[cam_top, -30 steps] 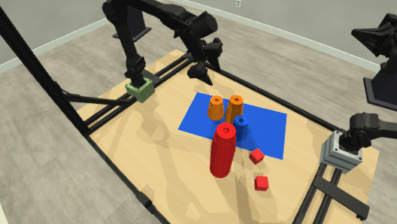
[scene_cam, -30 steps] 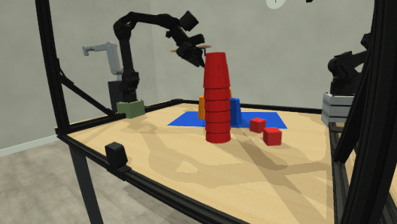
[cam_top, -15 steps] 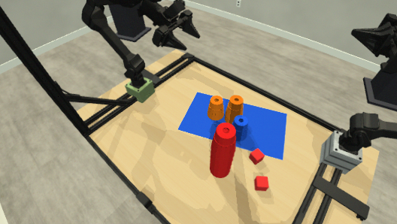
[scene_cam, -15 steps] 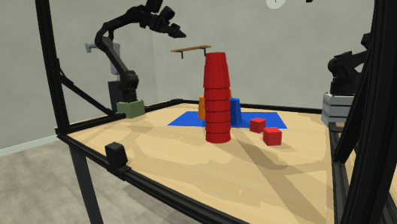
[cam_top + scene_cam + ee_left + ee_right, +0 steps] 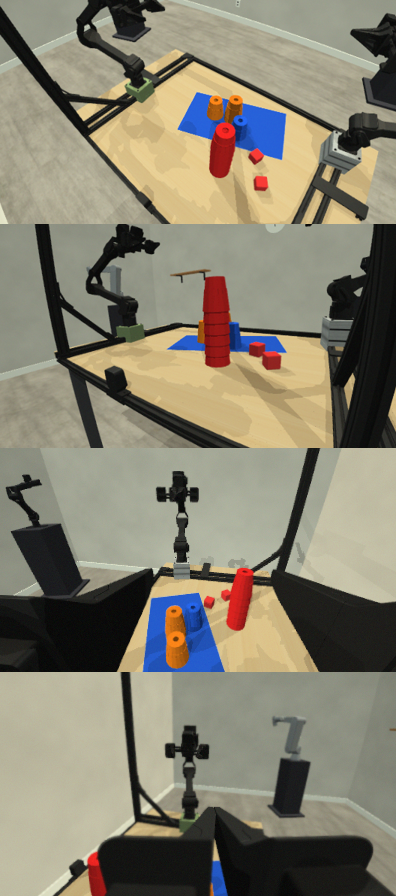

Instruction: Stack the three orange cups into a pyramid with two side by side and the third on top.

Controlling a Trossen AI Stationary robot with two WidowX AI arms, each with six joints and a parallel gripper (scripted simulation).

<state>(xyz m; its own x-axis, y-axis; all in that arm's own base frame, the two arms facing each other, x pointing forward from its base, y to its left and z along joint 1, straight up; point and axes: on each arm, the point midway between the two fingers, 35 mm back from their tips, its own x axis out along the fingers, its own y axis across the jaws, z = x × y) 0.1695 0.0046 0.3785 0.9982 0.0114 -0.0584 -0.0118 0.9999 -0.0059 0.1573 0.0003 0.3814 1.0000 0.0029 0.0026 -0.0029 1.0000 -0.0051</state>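
Now: the blue cup 43 cm below my right hand, 24 cm to the left of it and 4 cm behind it.
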